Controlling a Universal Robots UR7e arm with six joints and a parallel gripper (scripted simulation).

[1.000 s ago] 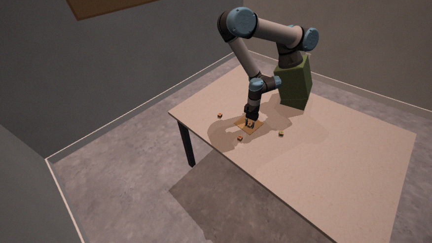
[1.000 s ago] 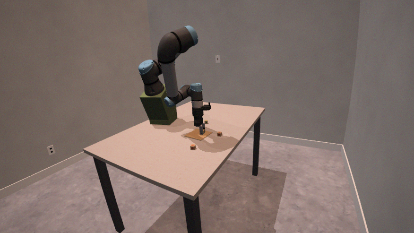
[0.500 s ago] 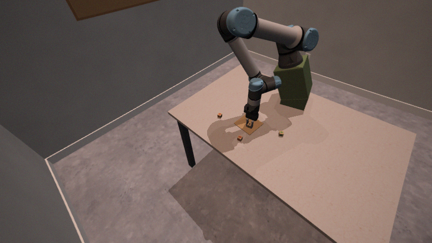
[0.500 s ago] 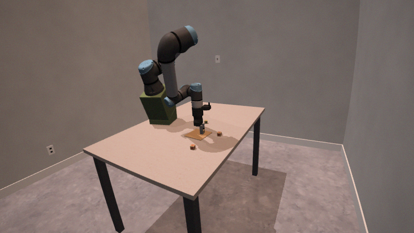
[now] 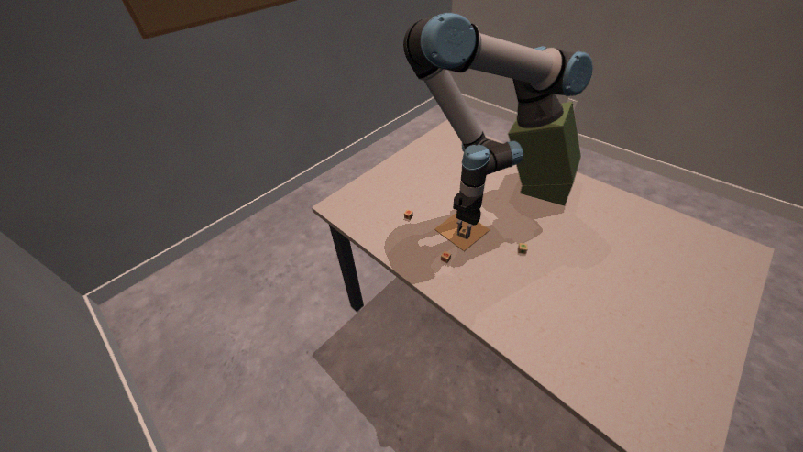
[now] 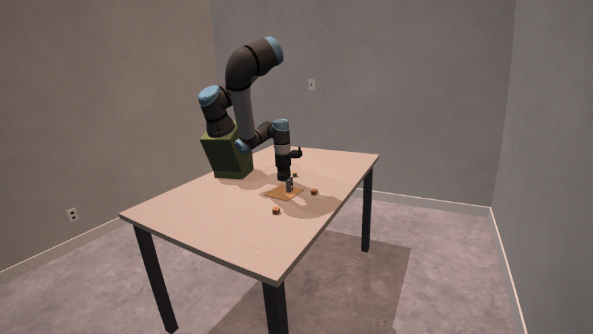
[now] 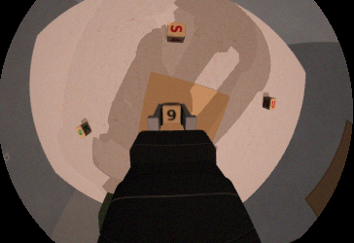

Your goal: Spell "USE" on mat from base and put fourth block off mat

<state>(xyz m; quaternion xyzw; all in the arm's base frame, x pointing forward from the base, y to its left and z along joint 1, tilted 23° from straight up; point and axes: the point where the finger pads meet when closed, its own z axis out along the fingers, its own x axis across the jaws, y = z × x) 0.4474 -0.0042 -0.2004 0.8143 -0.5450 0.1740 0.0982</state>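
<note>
Right now my hand is 2 cm to the left of the mat, 2 cm past it and 2 cm above it.
</note>
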